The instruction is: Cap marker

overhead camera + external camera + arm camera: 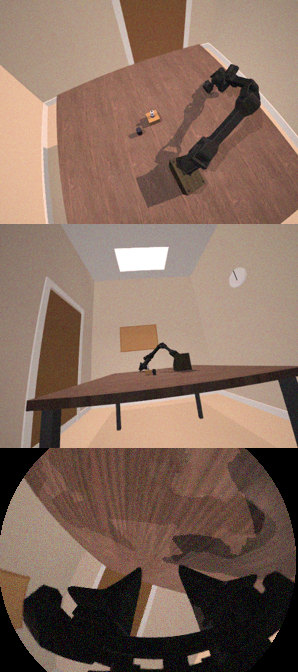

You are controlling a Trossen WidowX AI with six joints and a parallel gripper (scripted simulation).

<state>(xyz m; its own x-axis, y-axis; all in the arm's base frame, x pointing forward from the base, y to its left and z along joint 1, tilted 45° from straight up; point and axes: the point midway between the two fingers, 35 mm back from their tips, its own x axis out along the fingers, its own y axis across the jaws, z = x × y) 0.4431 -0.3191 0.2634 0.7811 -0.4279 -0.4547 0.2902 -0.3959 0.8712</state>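
The marker cap is 19 cm behind my gripper tip, 55 cm to the left of it and 1 cm above it.
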